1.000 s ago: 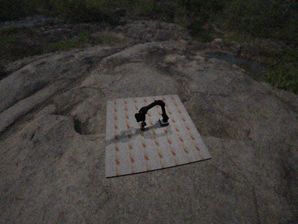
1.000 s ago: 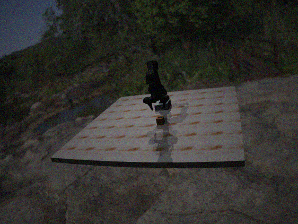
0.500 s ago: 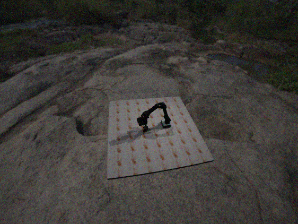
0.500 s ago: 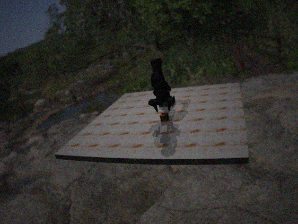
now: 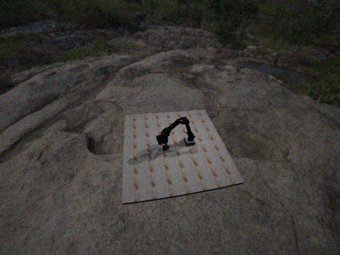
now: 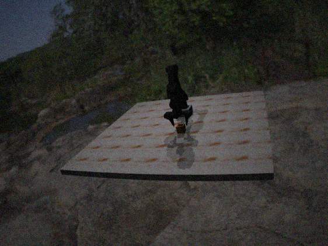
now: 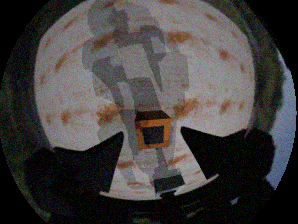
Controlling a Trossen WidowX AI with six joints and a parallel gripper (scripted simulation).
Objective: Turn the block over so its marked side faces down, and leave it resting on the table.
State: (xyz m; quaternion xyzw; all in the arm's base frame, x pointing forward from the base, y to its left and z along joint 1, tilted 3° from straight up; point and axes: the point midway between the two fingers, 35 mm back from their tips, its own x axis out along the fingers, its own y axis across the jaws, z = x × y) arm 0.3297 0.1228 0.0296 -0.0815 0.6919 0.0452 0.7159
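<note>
The orange block is 10 mm below my gripper tip.
</note>
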